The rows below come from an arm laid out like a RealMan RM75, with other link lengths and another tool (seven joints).
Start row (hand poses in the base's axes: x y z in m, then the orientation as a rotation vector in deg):
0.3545, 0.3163, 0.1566, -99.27, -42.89, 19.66
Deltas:
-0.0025, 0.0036, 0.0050, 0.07, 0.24, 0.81
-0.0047, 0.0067, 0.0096, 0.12, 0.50, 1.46
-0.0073, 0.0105, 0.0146, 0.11, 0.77, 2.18
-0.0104, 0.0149, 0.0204, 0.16, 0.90, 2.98
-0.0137, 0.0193, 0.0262, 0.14, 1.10, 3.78
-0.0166, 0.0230, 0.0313, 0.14, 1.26, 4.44
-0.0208, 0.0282, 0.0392, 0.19, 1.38, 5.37
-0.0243, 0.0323, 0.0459, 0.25, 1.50, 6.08
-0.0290, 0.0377, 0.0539, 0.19, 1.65, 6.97
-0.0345, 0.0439, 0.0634, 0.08, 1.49, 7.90
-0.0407, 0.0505, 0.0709, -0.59, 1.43, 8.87
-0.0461, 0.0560, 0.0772, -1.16, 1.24, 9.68
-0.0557, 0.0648, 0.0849, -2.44, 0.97, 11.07
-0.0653, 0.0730, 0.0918, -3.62, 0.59, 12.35
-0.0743, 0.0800, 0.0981, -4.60, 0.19, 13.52
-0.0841, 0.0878, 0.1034, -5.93, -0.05, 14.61
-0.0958, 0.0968, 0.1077, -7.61, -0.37, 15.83
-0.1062, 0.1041, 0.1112, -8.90, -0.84, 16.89
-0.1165, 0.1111, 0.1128, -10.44, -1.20, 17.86
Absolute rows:
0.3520, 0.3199, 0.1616, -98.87, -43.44, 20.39
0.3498, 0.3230, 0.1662, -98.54, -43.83, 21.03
0.3472, 0.3268, 0.1712, -98.23, -44.27, 21.75
0.3441, 0.3312, 0.1770, -97.88, -44.89, 22.38
0.3408, 0.3356, 0.1828, -97.56, -45.45, 23.10
0.3379, 0.3393, 0.1879, -97.29, -45.91, 23.69
0.3337, 0.3445, 0.1958, -96.88, -46.64, 24.40
0.3302, 0.3486, 0.2025, -96.54, -47.18, 24.95
0.3255, 0.3540, 0.2105, -96.23, -47.85, 25.71
0.3200, 0.3602, 0.2200, -96.04, -48.77, 26.26
0.3138, 0.3668, 0.2275, -96.32, -49.64, 27.16
0.3084, 0.3723, 0.2338, -96.60, -50.47, 27.81
0.2988, 0.3811, 0.2415, -97.34, -51.83, 29.11
0.2892, 0.3893, 0.2484, -98.04, -53.19, 30.21
0.2802, 0.3963, 0.2547, -98.60, -54.48, 31.12
0.2704, 0.4041, 0.2600, -99.46, -55.57, 32.28
0.2587, 0.4131, 0.2643, -100.61, -56.83, 33.64
0.2483, 0.4204, 0.2678, -101.50, -58.07, 34.58
0.2380, 0.4274, 0.2694, -102.61, -59.15, 35.68

